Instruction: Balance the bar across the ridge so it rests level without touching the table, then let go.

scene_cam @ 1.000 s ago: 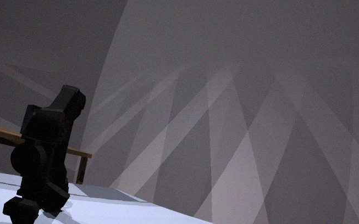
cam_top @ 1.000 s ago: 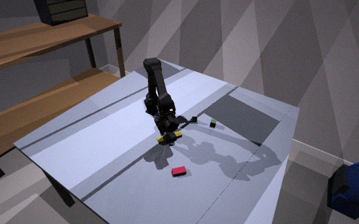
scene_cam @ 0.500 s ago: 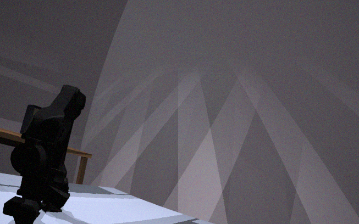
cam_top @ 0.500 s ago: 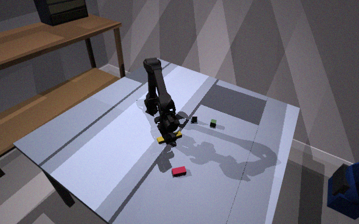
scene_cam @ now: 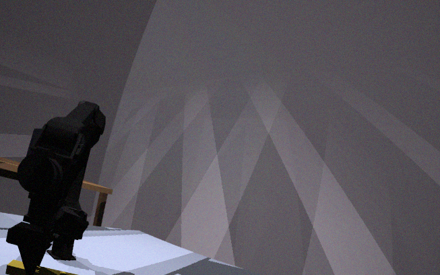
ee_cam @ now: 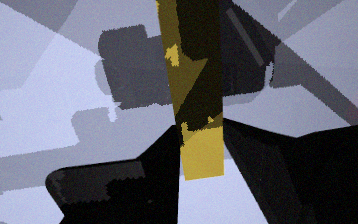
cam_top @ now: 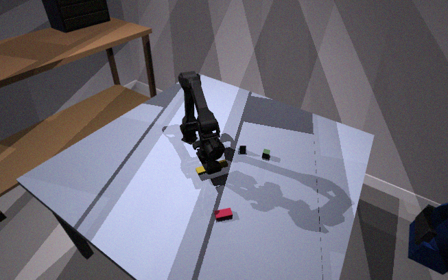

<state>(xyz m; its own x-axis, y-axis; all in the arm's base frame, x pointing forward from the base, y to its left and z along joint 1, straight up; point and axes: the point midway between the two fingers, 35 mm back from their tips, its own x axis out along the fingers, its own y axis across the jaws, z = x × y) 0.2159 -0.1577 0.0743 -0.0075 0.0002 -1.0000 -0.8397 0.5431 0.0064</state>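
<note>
Right now the green cube is 180 mm ahead of my gripper tip, 270 mm to the left of it and 20 mm below it. Round my gripper tip: red flat block 180 mm ahead, 130 mm to the right, 30 mm below; yellow bar 20 mm ahead, 20 mm to the left.
</note>
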